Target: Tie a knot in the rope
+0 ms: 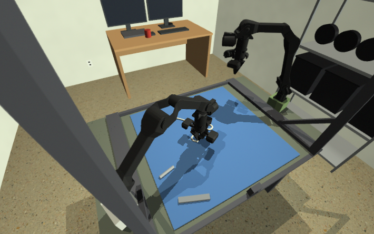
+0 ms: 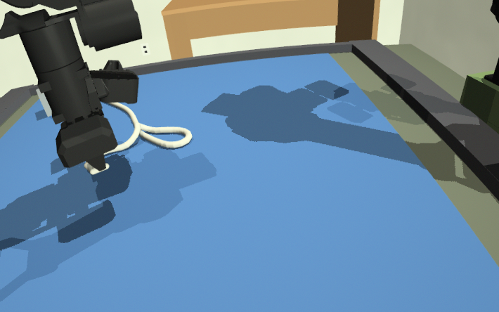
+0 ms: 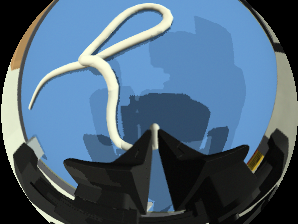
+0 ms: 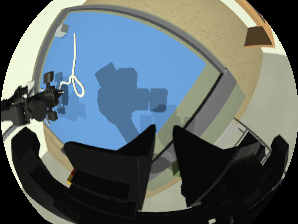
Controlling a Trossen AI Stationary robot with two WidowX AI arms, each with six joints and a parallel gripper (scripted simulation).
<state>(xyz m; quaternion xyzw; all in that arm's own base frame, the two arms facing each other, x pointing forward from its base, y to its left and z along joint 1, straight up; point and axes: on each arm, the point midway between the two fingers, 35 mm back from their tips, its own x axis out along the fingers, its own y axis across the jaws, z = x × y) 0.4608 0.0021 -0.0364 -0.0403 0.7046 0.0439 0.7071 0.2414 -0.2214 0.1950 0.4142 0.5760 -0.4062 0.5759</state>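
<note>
The blue mat lies 7 cm to the right of my left hand, 4 cm below it and 1 cm ahead of it. The rest, counted from my left hand: grey bar 22 cm behind, 21 cm to the left, 3 cm below; then grey cube 28 cm ahead, 15 cm to the left, 2 cm below.
</note>
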